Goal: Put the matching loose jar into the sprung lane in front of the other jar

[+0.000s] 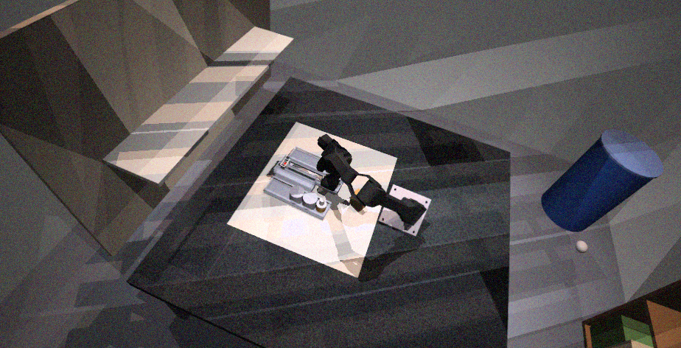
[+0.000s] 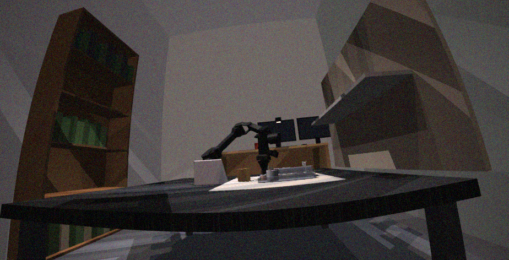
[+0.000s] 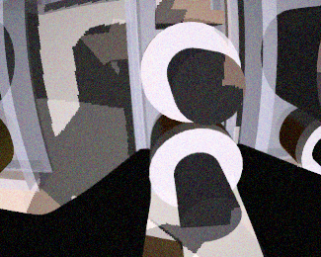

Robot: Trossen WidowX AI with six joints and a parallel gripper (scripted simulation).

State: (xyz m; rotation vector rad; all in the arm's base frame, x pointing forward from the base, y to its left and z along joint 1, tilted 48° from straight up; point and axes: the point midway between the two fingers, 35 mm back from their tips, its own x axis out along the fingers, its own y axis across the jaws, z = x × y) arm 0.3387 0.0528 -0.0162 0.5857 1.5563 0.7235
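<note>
Now: the brown box 13 cm behind my gripper tip and 2 cm to the left of it. From my gripper tip the other things lie so: long shelf (50 cm ahead, 8 cm to the left, 33 cm above); grey lane rack (14 cm ahead, 3 cm to the left, 2 cm below).
</note>
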